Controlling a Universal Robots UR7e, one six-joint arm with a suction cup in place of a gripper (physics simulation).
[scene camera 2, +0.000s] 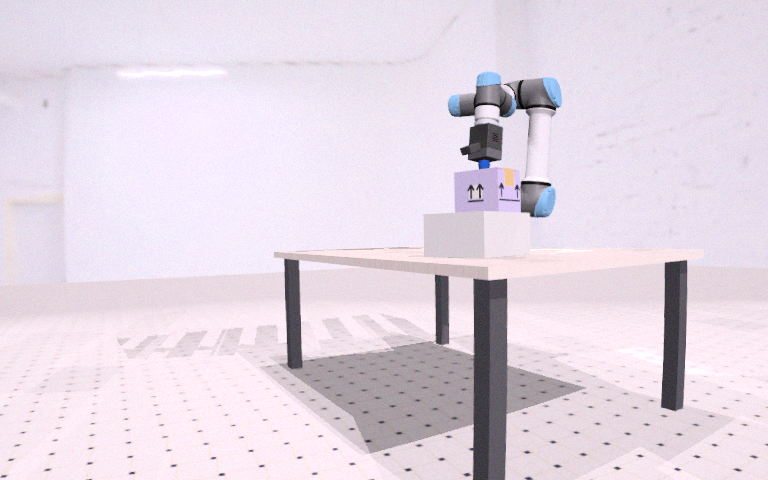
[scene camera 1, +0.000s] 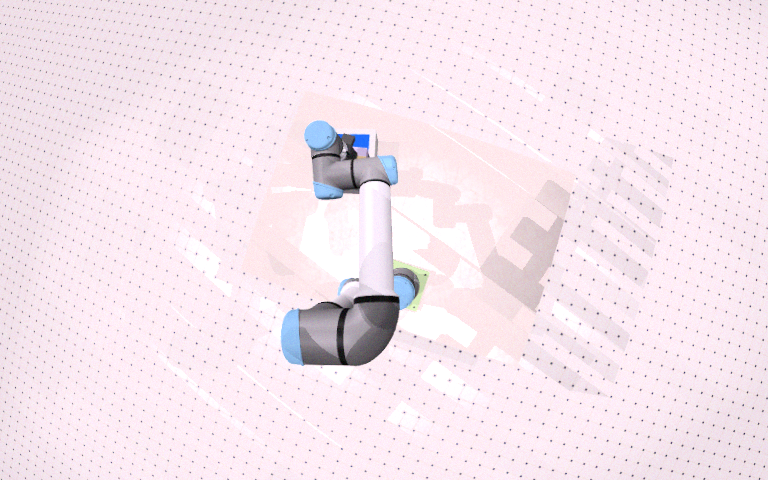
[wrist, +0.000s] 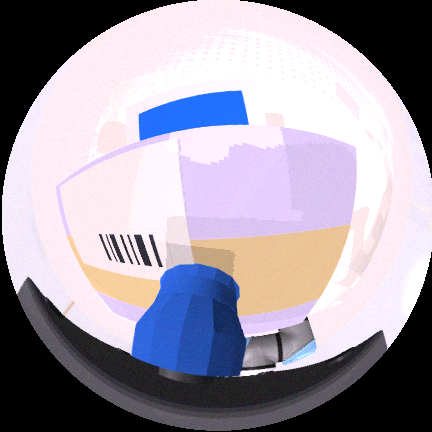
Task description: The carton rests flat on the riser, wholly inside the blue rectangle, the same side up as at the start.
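The lilac carton has up-arrows on its sides, and tan tape and a barcode label on top. It stands upright with its bottom on the white riser. My blue suction cup presses on the carton's top, near the tape. The blue rectangle shows as a strip beyond the carton's far edge; the rest is hidden under the carton. My wrist hides most of the carton in the overhead view.
The riser stands near one corner of a pale table with dark legs. My arm's base sits on a green plate on the table, and its upper arm crosses between base and riser.
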